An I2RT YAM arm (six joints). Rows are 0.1 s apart.
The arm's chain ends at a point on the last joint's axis. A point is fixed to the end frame.
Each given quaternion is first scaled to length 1.
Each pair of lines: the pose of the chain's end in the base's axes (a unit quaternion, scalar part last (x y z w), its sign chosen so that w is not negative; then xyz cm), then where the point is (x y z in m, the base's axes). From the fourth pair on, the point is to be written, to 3 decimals.
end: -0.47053 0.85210 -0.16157 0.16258 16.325 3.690 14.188
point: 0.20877 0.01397 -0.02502
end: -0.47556 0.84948 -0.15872 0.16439 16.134 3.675 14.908
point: 0.20708 0.01507 -0.01793
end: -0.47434 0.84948 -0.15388 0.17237 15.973 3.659 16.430
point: 0.20707 0.01772 -0.00260
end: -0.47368 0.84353 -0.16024 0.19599 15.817 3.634 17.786
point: 0.214 0.020 0.013
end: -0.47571 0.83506 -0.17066 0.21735 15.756 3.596 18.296
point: 0.221 0.020 0.021
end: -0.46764 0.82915 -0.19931 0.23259 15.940 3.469 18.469
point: 0.232 0.013 0.028
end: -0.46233 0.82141 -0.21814 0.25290 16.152 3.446 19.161
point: 0.243 0.010 0.039
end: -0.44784 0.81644 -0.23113 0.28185 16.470 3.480 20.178
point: 0.256 0.011 0.055
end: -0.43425 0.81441 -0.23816 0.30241 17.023 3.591 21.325
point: 0.268 0.013 0.071
